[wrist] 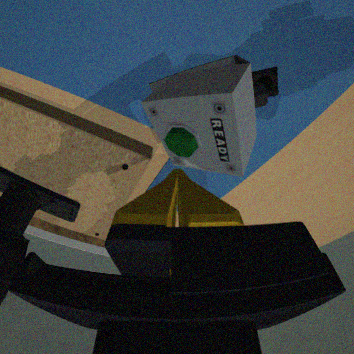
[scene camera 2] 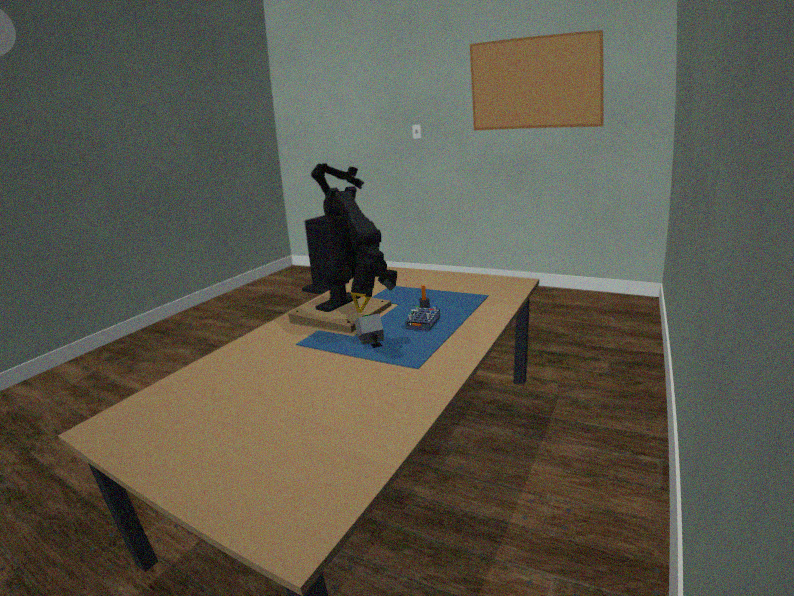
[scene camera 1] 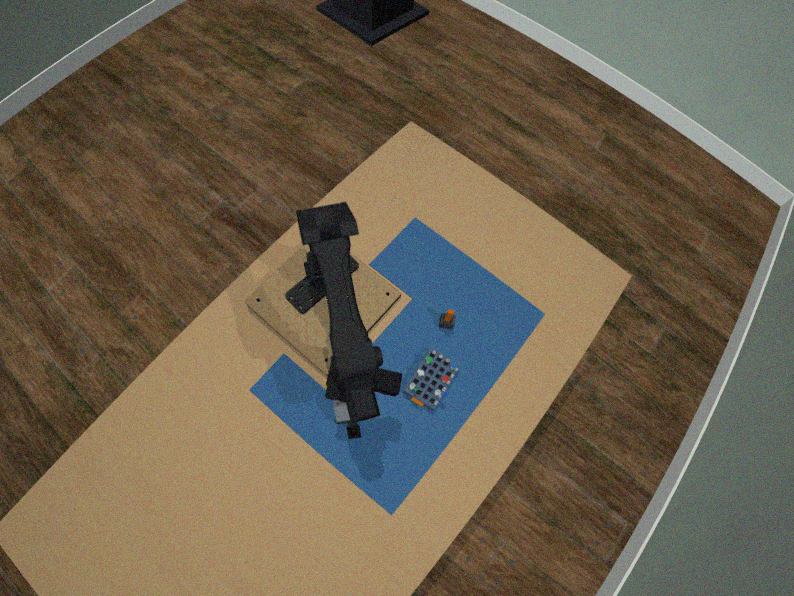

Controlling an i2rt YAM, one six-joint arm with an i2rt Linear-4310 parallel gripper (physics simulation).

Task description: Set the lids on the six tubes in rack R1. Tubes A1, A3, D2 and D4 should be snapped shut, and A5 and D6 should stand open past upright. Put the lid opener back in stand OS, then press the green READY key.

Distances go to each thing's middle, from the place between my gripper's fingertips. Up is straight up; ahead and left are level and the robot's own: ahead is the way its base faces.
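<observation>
Relative to the grey box with green button (wrist: 204, 116), my gripper is 40 mm above, 50 mm short of it and 10 mm to the left of it.
</observation>
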